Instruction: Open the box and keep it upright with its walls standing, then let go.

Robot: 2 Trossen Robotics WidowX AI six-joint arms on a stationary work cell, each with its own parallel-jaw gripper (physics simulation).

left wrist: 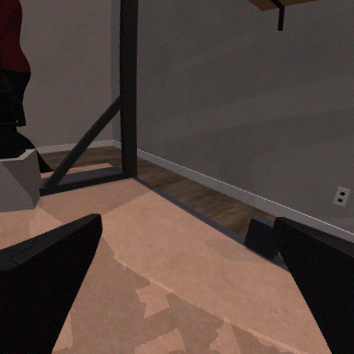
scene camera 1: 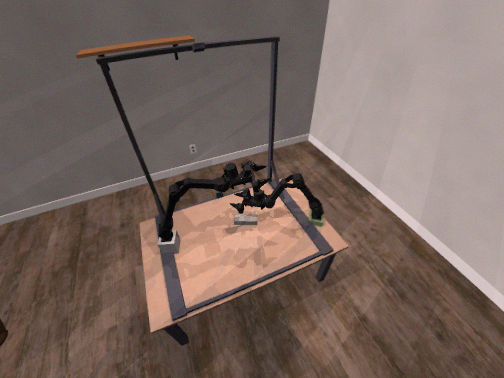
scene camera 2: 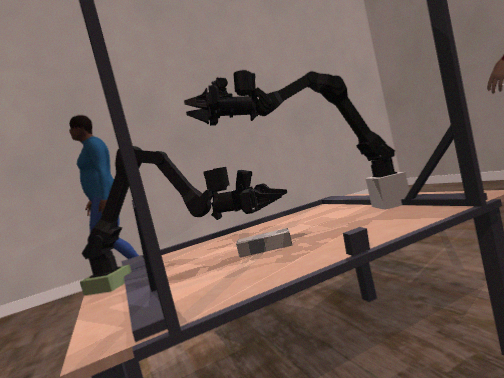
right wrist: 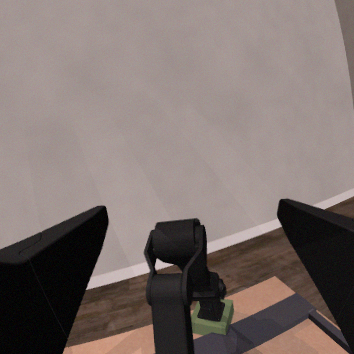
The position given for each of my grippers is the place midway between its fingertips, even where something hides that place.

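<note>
My left gripper [scene camera 2: 284, 193], [left wrist: 189, 224]: open, holding nothing. My right gripper [scene camera 2: 185, 108], [right wrist: 193, 210]: open, holding nothing. In sight, a black metal frame [scene camera 2: 447, 139], [left wrist: 71, 157], [scene camera 1: 120, 57]. Also a grey arm base [left wrist: 27, 175]. Plus a dark block [left wrist: 258, 237].
</note>
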